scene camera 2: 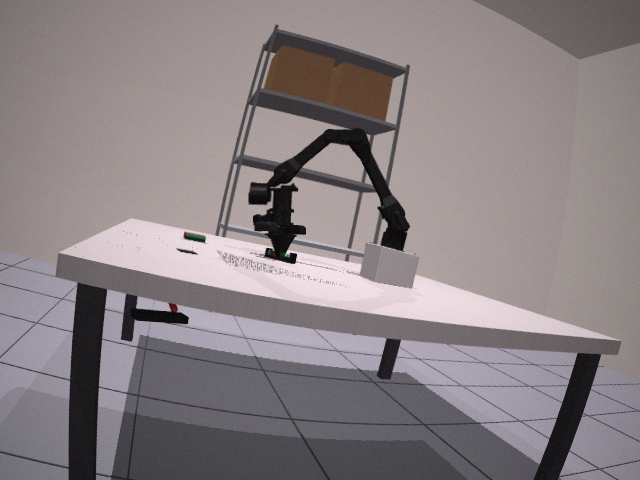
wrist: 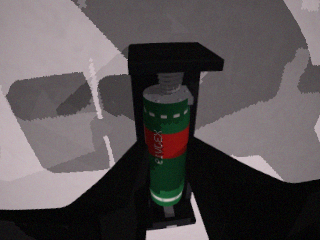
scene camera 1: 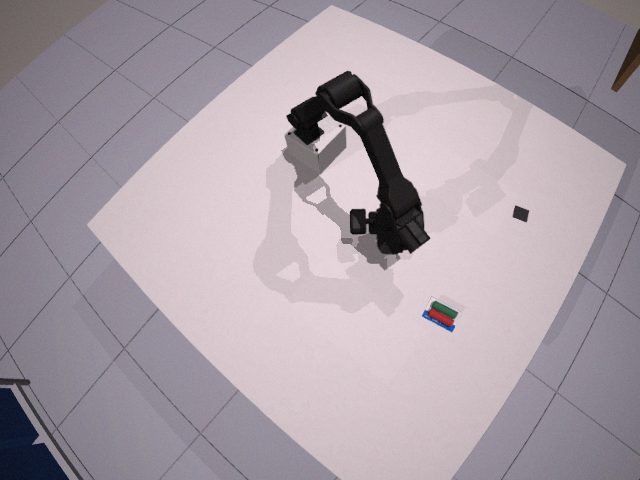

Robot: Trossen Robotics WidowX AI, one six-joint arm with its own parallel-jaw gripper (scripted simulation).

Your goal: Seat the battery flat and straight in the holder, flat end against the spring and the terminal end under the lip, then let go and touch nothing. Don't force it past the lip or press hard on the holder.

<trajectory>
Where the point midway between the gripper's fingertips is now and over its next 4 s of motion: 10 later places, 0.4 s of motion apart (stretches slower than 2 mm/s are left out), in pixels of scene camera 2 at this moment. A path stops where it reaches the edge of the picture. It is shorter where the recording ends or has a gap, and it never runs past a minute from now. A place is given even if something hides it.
My gripper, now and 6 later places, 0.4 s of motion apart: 279, 257; 280, 257; 282, 258; 282, 258; 283, 254; 287, 242; 289, 229
</trajectory>
